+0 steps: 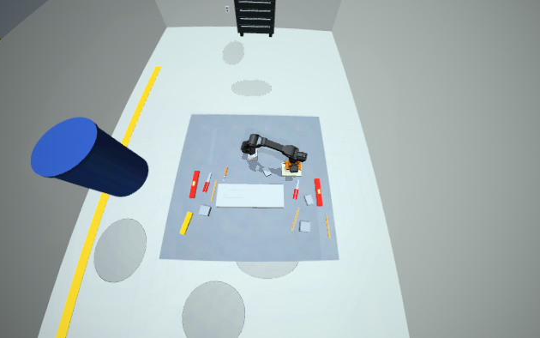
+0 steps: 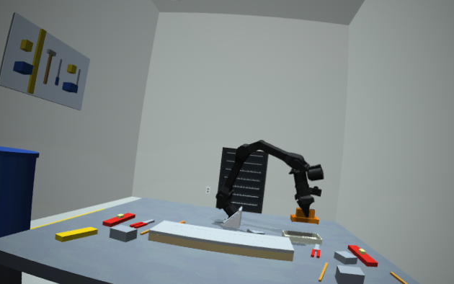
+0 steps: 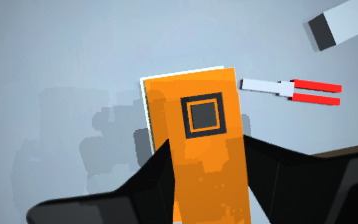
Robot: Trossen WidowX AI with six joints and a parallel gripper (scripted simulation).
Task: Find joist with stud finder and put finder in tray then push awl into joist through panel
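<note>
My gripper tip is now 100 mm above the tray and 10 mm to the left of it. From my gripper tip the other things lie so: awl 570 mm to the right, 100 mm below, 80 mm ahead; orange stud finder 20 mm above, 10 mm to the left; yellow bar 800 mm to the right, 480 mm ahead, 100 mm below.
</note>
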